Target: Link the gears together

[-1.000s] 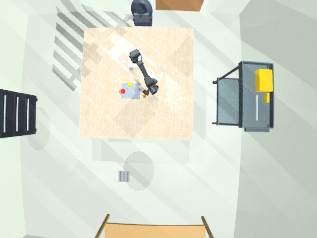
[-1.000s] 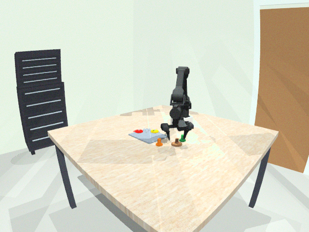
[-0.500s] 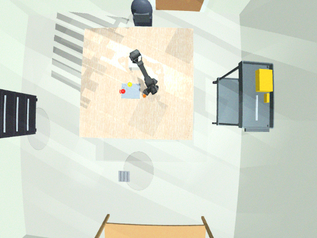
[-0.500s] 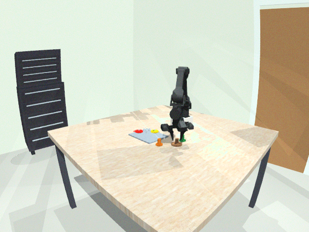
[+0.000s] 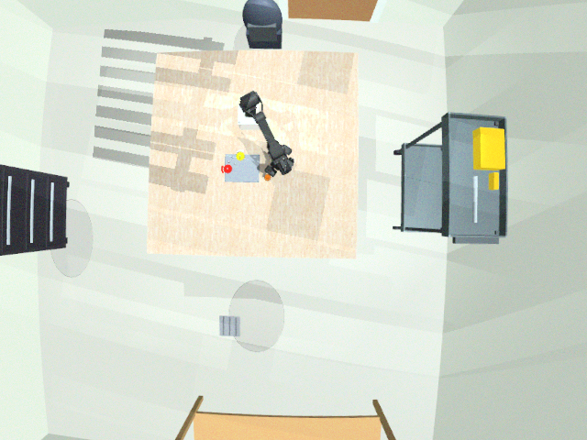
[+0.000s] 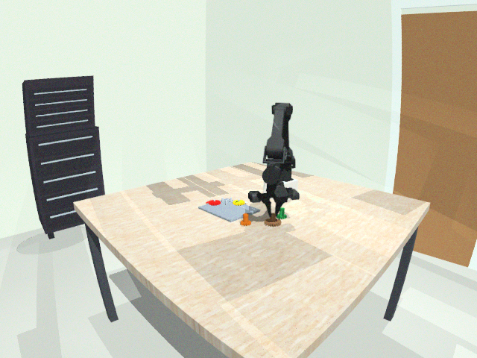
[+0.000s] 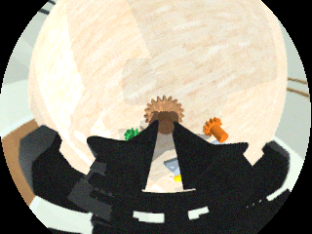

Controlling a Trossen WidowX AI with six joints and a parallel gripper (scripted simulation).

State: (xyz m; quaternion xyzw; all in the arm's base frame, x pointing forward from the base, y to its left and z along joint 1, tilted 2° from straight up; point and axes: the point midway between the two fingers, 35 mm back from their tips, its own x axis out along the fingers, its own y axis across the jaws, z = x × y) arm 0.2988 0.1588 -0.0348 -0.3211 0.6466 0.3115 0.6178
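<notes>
Right now my gripper tip is 24 cm to the left of the yellow gear, 6 cm past it and 1 cm above it. Round my gripper tip: brown gear 1 cm below; then orange gear 7 cm to the right, 7 cm ahead, 1 cm below; then green gear 7 cm behind, 1 cm to the right, 1 cm below.
</notes>
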